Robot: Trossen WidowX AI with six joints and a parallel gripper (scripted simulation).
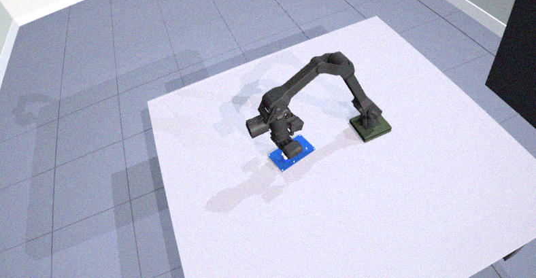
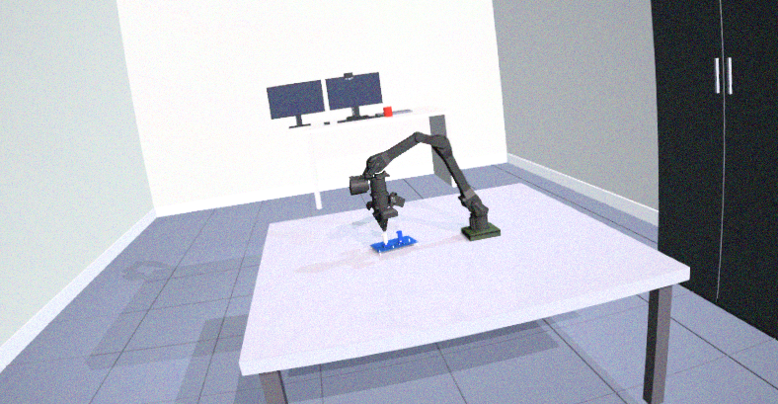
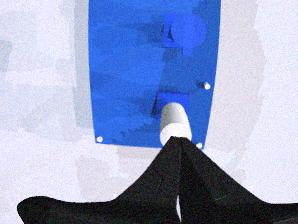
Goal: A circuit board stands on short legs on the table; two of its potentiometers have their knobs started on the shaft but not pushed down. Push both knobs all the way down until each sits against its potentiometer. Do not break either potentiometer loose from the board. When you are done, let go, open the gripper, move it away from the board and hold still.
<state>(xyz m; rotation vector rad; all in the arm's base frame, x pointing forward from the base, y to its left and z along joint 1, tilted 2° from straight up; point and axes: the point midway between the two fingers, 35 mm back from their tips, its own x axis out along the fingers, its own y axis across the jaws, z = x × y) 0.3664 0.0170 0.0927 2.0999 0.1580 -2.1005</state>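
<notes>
The white knob lies 20 mm below my gripper tip.
</notes>
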